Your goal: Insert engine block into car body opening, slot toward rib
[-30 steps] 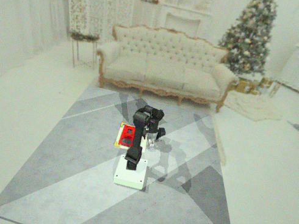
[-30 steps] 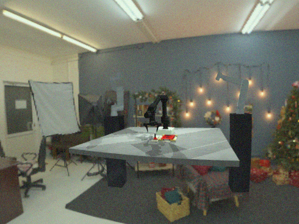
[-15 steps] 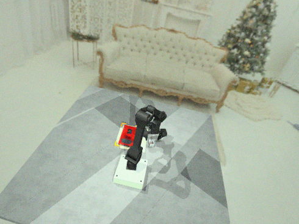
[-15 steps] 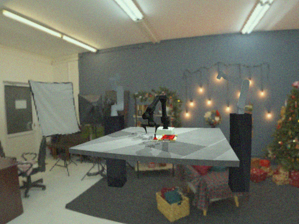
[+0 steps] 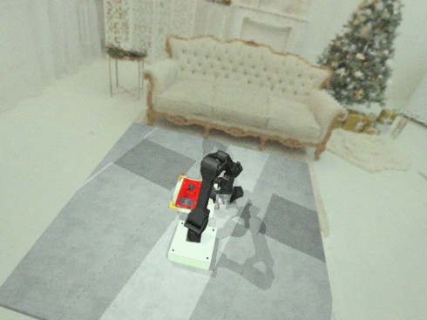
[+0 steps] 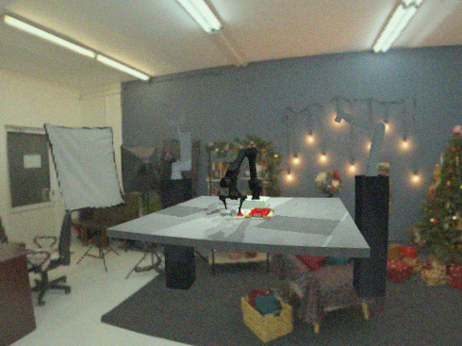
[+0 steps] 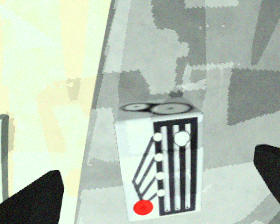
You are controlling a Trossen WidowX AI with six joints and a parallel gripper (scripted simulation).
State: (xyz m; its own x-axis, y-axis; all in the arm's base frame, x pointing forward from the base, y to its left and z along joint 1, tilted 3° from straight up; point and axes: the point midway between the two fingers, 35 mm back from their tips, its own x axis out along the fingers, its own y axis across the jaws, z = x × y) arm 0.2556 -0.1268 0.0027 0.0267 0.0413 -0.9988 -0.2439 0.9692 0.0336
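Now: gripper tip 1 cm above the engine block.
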